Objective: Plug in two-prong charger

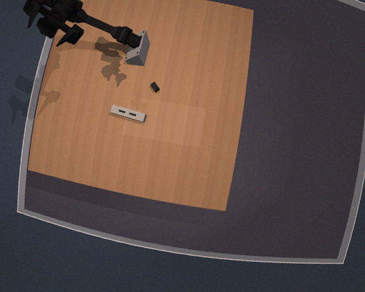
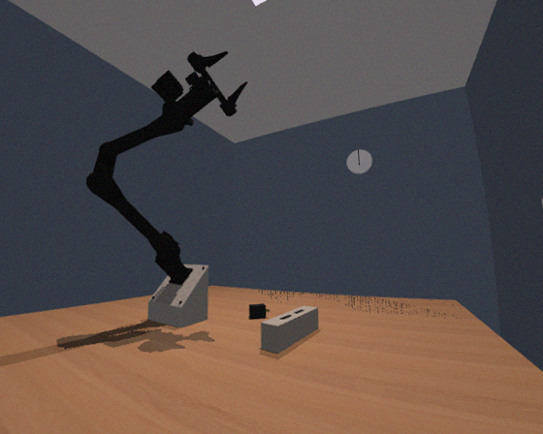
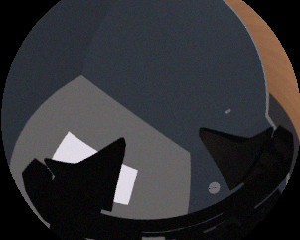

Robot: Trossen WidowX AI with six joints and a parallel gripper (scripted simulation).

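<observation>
My gripper tip is now 700 mm above the black two-prong charger, 230 mm to the right of it and 70 mm past it.
</observation>
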